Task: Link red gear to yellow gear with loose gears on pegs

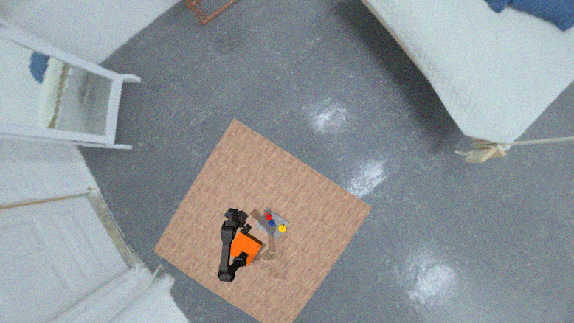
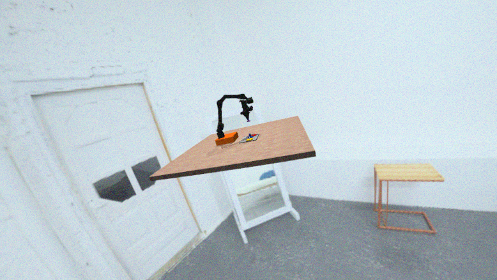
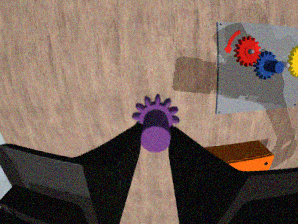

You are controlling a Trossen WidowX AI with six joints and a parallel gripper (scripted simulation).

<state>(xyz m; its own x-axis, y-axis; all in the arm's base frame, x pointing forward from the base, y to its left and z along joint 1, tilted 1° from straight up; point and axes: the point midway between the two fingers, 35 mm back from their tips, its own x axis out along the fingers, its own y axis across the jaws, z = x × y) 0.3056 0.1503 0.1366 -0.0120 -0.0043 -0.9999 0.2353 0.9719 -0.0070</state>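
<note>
The blue gear lies 2 cm ahead of my gripper tip, 21 cm to the right of it and 14 cm below it. Also, from my gripper tip: yellow gear: 2 cm ahead, 30 cm to the right, 15 cm below; then purple gear: 1 cm below; then red arrow: 6 cm ahead, 14 cm to the right, 16 cm below.
</note>
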